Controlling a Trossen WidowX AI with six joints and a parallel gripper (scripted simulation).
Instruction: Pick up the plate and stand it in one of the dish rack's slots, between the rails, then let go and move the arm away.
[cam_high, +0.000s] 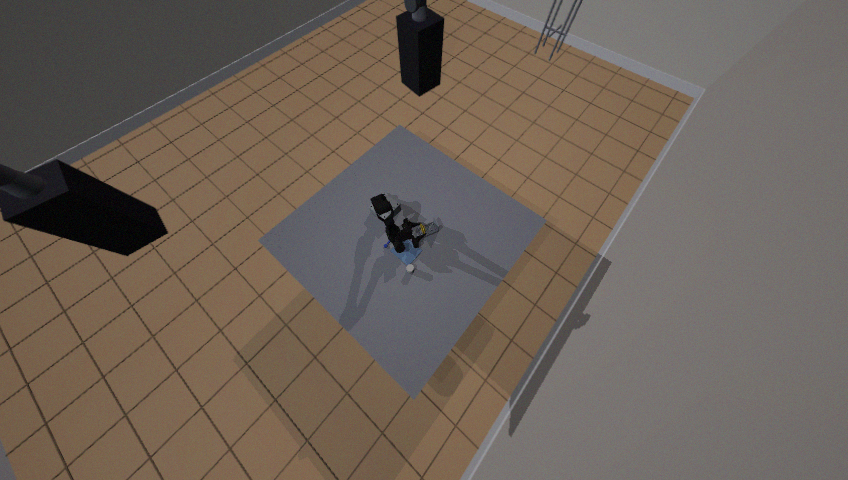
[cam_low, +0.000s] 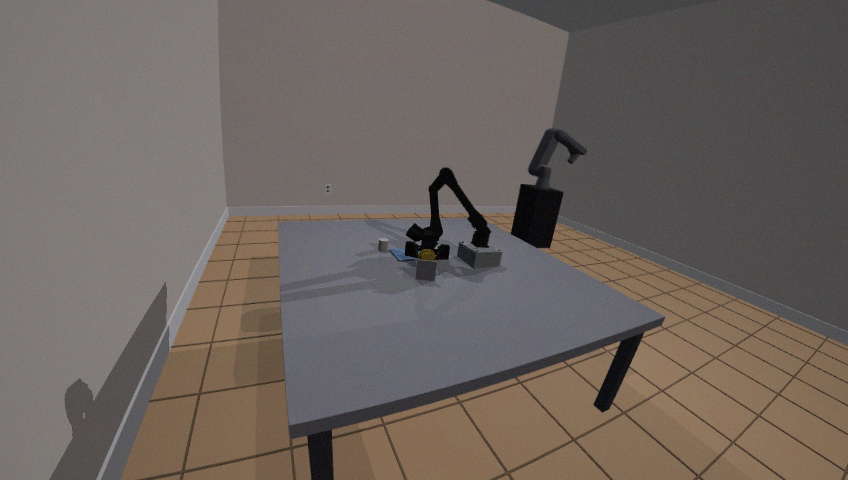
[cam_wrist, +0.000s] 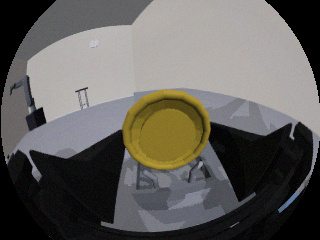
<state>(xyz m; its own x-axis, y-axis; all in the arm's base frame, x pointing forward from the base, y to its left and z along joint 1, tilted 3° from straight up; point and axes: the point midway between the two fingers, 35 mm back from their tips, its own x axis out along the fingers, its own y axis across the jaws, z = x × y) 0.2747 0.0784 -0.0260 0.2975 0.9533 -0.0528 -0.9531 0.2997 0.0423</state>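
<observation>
Right now the yellow plate is 10 mm to the right of my gripper tip. Round my gripper tip: blue mat (30 mm ahead, 170 mm to the right, 50 mm below); white cup (140 mm ahead, 220 mm to the right, 30 mm below); grey dish rack (10 mm ahead, 20 mm to the left, 30 mm below).
</observation>
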